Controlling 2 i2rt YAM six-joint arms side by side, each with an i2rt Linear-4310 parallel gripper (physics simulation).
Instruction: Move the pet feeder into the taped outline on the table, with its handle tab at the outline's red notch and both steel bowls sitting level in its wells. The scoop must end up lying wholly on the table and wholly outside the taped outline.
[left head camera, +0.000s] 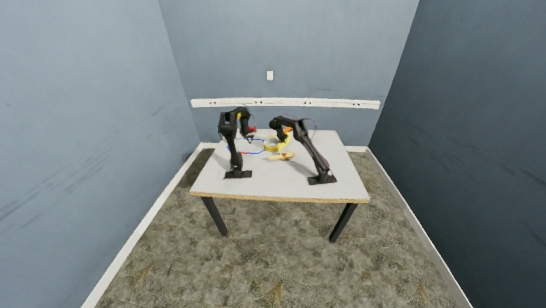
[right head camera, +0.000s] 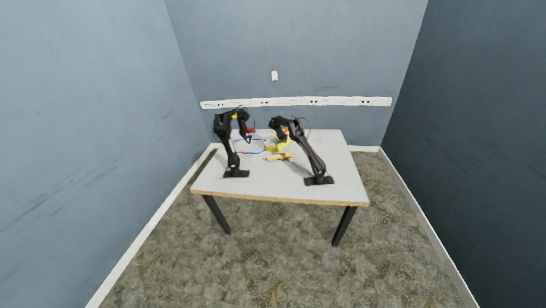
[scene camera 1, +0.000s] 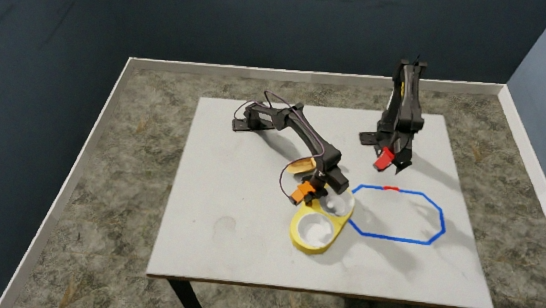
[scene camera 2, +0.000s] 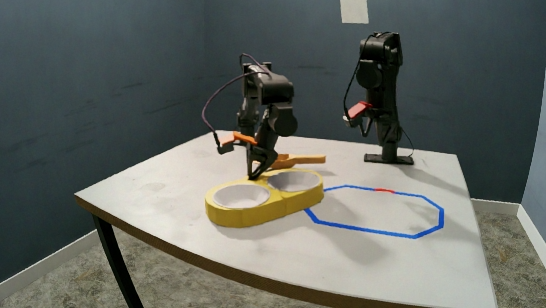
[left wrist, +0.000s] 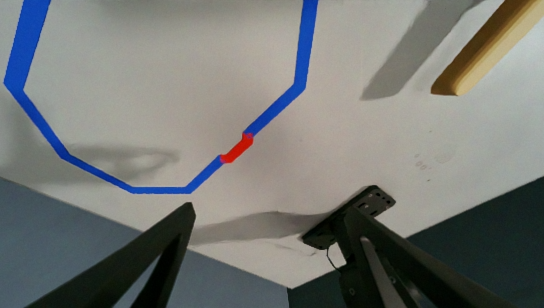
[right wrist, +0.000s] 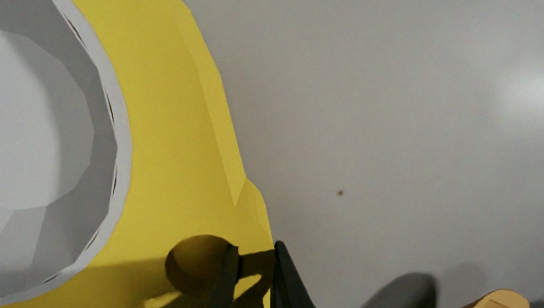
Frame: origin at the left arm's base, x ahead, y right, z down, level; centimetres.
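Where they show: left gripper, between the fingertips: (left head camera: 247, 141) (right head camera: 246, 141) (scene camera 2: 372, 141) (left wrist: 273, 210); right gripper, between the fingertips: (left head camera: 285, 142) (right head camera: 285, 142) (scene camera 1: 304, 202) (scene camera 2: 250, 179) (right wrist: 256, 246); left arm's base, origin of its link: (left head camera: 238, 174) (right head camera: 236, 174) (scene camera 1: 381, 138) (scene camera 2: 388, 160) (left wrist: 343, 219); right arm's base, origin of its link: (left head camera: 321, 180) (right head camera: 318, 181) (scene camera 1: 253, 124).
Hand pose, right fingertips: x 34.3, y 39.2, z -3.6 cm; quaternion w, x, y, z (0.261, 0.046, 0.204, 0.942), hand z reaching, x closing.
Note:
Each offset is from my right fingertips to the centre of the thing. "spot": to the spot under its first point.
The yellow pet feeder {dx +5.4, dy -6.3, dz +1.3 cm} (scene camera 1: 296, 239) (scene camera 2: 280, 206) (right wrist: 175, 150) holds two pale bowls {dx +12.3, dy -2.7, dz +0.4 cm} (scene camera 1: 315, 231) {dx +0.5, dy -12.3, dz +0.4 cm} (scene camera 2: 295, 181), seated in its wells. Its right end covers the left end of the blue outline (scene camera 1: 395, 240) (scene camera 2: 370, 231) (left wrist: 160, 190) in the scene views; whether it touches the table is unclear. My right gripper (scene camera 2: 253, 177) (right wrist: 256, 246) is shut on the feeder's handle tab. The red notch {spot: dx -7.3, dy -37.4, dz +3.5 cm} (scene camera 1: 391, 188) (scene camera 2: 384, 190) (left wrist: 236, 148) shows at the outline's far side. My left gripper (left wrist: 273, 210) is open and empty, raised near the notch. The wooden scoop {dx -19.3, dy -5.5, dz +1.4 cm} (scene camera 1: 300, 166) (scene camera 2: 312, 159) (left wrist: 490, 50) lies outside the outline, behind the feeder.
The left arm's base (scene camera 2: 389, 159) (left wrist: 372, 200) stands behind the outline. The right arm's base (scene camera 1: 252, 124) is at the back left in scene camera 1, and its forearm reaches over the scoop. The table's front edge (scene camera 2: 200, 257) runs before the feeder.

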